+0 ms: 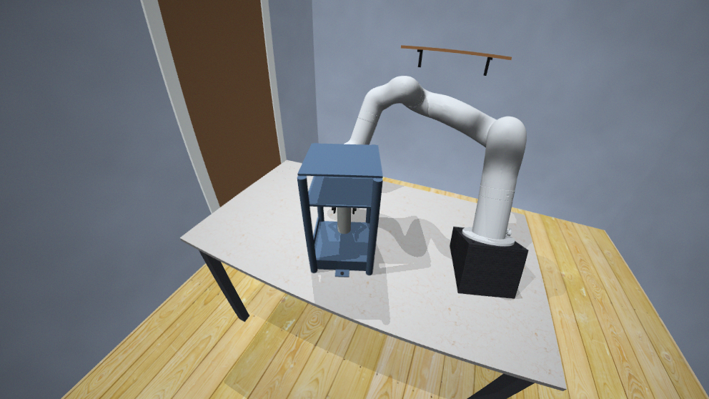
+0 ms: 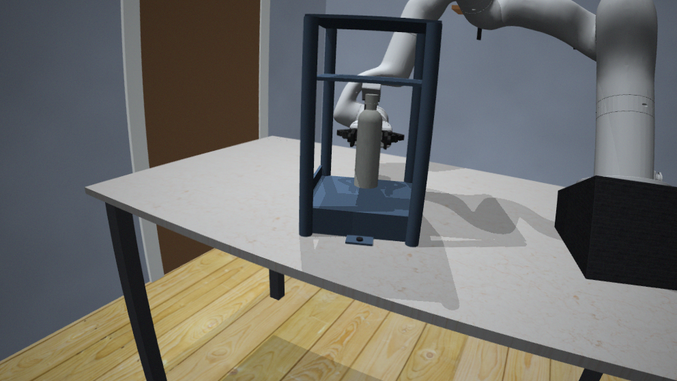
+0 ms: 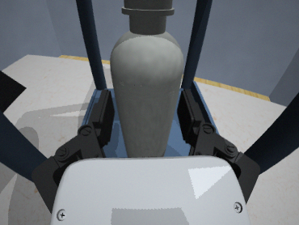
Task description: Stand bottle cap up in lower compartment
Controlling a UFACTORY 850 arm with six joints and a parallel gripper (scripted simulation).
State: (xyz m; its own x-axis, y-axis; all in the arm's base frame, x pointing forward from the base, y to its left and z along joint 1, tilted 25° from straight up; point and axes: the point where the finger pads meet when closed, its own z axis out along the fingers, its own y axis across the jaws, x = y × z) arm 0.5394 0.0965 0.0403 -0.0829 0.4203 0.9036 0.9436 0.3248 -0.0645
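Right now my hand is 2 cm past the shelving unit, 6 cm to the right of it and 4 cm below it.
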